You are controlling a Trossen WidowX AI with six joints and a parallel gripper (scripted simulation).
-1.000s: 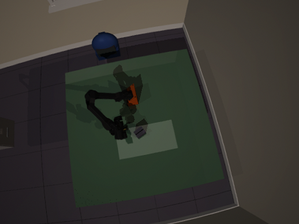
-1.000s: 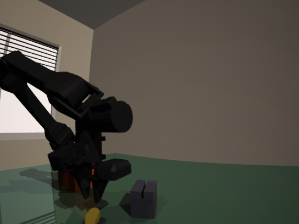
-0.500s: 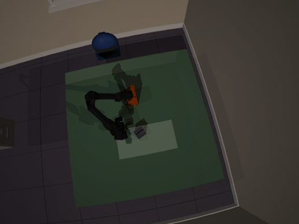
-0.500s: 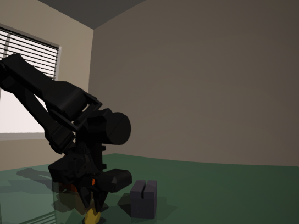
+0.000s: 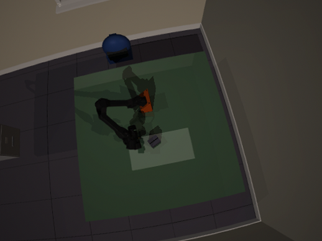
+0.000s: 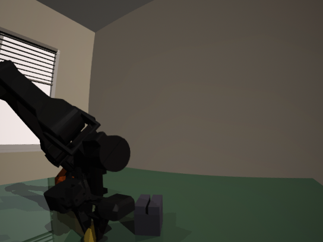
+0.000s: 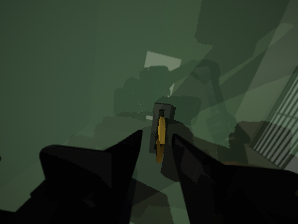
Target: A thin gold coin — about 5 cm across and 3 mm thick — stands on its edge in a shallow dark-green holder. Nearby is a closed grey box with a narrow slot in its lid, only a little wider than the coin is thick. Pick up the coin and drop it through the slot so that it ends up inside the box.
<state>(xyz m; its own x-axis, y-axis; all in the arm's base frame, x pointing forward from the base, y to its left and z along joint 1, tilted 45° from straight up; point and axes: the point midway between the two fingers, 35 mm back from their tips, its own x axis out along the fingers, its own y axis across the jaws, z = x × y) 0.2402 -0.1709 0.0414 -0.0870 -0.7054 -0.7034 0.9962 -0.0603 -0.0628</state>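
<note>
Now: the gold coin right at my gripper tip.
</note>
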